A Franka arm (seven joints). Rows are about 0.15 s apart.
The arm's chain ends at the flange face. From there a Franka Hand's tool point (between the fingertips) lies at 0.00 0.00 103.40 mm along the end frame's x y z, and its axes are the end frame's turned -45 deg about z.
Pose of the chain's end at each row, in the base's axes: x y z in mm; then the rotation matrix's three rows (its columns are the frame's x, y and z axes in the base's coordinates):
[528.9 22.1 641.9], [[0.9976 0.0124 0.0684], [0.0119 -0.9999 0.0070], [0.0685 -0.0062 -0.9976]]
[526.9 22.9 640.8], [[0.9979 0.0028 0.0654], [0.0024 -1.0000 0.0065], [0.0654 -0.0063 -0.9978]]
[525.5 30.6 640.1], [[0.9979 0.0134 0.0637], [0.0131 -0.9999 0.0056], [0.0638 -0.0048 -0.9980]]
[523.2 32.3 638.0], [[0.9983 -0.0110 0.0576], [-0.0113 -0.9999 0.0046], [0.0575 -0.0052 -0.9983]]
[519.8 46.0 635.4], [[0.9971 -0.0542 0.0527], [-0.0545 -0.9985 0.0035], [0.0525 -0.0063 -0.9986]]
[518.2 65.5 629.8], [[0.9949 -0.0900 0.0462], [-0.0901 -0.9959 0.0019], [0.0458 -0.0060 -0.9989]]
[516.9 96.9 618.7], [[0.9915 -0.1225 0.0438], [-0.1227 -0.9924 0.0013], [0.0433 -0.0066 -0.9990]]
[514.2 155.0 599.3], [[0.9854 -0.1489 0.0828], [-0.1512 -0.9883 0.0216], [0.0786 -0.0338 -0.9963]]
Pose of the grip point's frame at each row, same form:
[536.0 22.8 538.7], [[0.6966 0.7142 0.0684], [0.7155 -0.6986 0.0070], [0.0528 0.0441 -0.9976]]
[533.7 23.6 537.6], [[0.7036 0.7076 0.0654], [0.7088 -0.7054 0.0065], [0.0507 0.0418 -0.9978]]
[532.1 31.2 536.9], [[0.6961 0.7151 0.0637], [0.7163 -0.6978 0.0056], [0.0485 0.0417 -0.9980]]
[529.2 32.8 534.8], [[0.7137 0.6981 0.0576], [0.6990 -0.7150 0.0046], [0.0443 0.0370 -0.9983]]
[525.2 46.4 532.1], [[0.7434 0.6667 0.0527], [0.6675 -0.7446 0.0035], [0.0416 0.0327 -0.9986]]
[523.0 65.7 526.5], [[0.7671 0.6399 0.0462], [0.6405 -0.7679 0.0019], [0.0366 0.0281 -0.9989]]
[521.4 97.0 515.4], [[0.7877 0.6145 0.0438], [0.6150 -0.7885 0.0013], [0.0353 0.0260 -0.9990]]
[522.8 157.2 496.3], [[0.8021 0.5915 0.0828], [0.5919 -0.8057 0.0216], [0.0795 0.0317 -0.9963]]

